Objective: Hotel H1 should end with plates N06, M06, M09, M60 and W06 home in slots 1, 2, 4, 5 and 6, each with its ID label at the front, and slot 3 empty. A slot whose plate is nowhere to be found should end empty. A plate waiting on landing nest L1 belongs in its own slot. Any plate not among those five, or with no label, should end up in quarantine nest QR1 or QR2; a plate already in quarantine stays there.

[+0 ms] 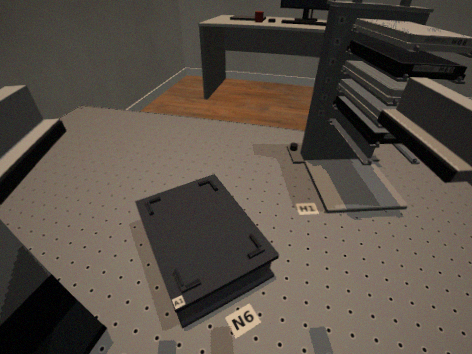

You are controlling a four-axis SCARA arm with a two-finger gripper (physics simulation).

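Hotel H1 point(320, 110) stands at the right, with plates stacked in its upper and middle slots. The top plate point(407, 32) is light; a dark plate point(400, 60) is under it. Both have labels on their front edges, too blurred to read surely. Below are a light plate point(375, 80), another light one point(361, 102) and a dark one point(356, 119), their fronts partly hidden by the right finger. The lowest rail point(350, 141) shows no plate on its visible part. My gripper point(227, 100) is open and empty, its fingers at the left and right edges. L1, QR1 and QR2 do not show.
A black nest point(205, 232) with corner brackets and no plate stands front centre, its A1 mark at the near corner, beside the N6 label point(243, 320). The H1 label point(307, 208) lies left of the hotel's base. A dark block point(45, 300) is at lower left. A desk point(260, 42) stands behind.
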